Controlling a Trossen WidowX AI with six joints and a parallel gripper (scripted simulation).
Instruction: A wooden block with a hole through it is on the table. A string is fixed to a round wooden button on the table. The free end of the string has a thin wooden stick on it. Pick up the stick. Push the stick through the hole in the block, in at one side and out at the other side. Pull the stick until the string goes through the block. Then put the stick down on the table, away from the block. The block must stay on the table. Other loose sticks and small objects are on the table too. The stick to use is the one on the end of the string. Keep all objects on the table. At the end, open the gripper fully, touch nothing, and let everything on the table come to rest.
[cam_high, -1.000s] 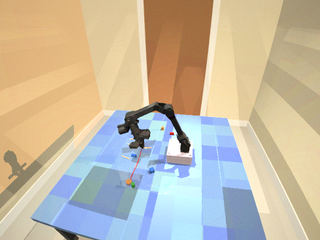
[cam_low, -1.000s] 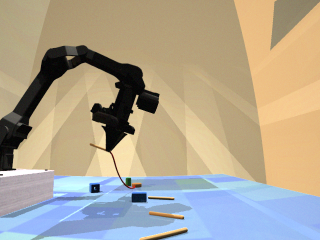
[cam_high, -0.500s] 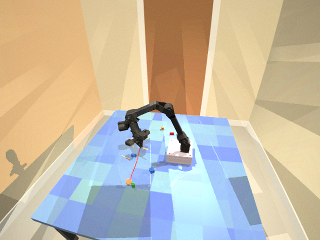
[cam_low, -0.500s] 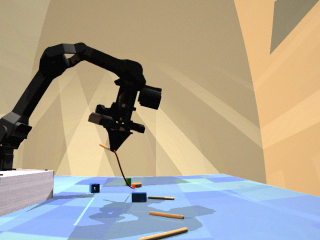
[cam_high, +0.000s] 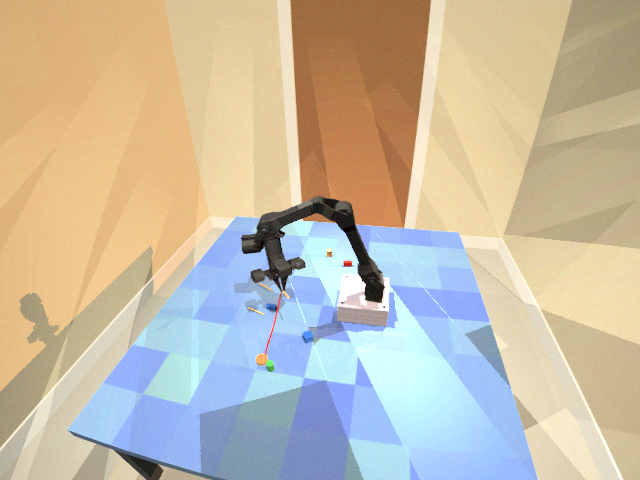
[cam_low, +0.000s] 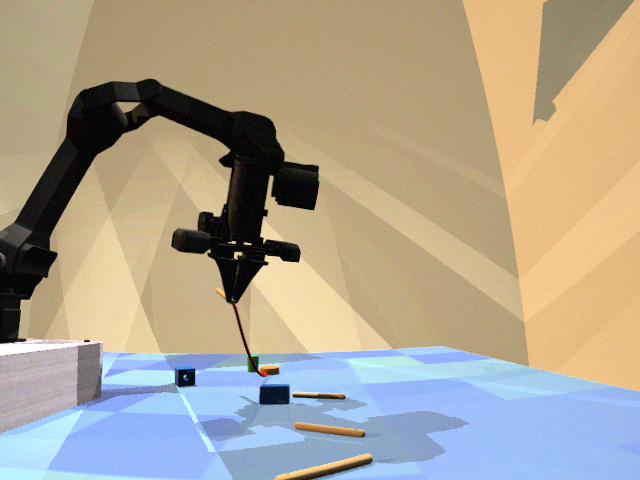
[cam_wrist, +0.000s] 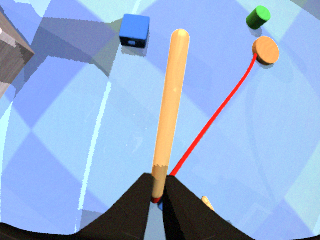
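My gripper tip is 130 mm above the blue brick, 70 mm short of it and 30 mm to the left of it. Also, from my gripper tip: green cylinder: 220 mm to the left, 120 mm below, 30 mm behind; round button: 200 mm to the left, 130 mm below, 10 mm ahead; thin wooden stick: 10 mm to the left, 10 mm behind, 10 mm above.
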